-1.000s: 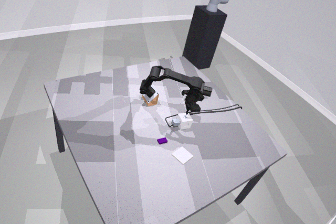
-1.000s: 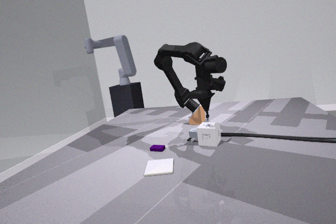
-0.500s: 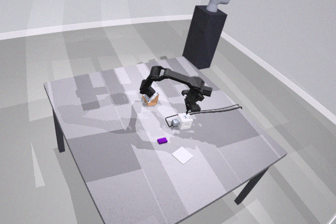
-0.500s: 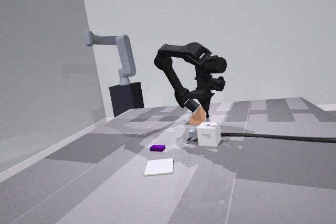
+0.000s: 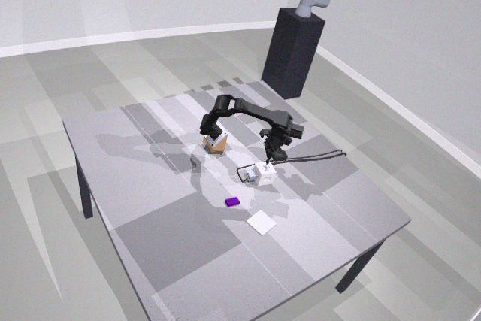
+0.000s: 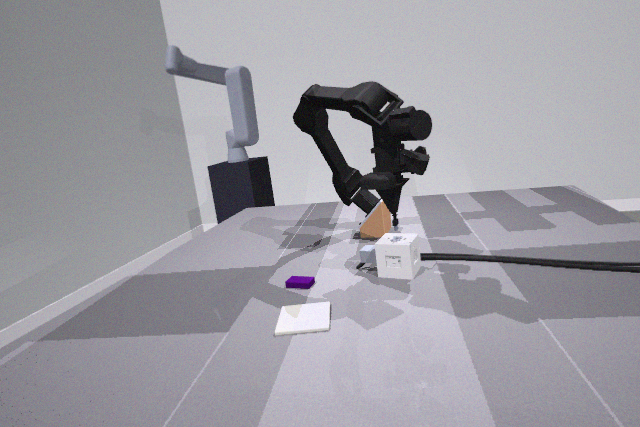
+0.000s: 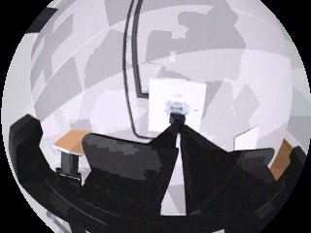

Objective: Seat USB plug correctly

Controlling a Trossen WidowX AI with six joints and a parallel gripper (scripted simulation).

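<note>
Right now my gripper tip is 2 cm above the small USB plug. Round my gripper tip: USB socket: 6 cm below; then purple block: 7 cm ahead, 21 cm to the right, 13 cm below; then flat white tile: 22 cm ahead, 15 cm to the right, 13 cm below.
</note>
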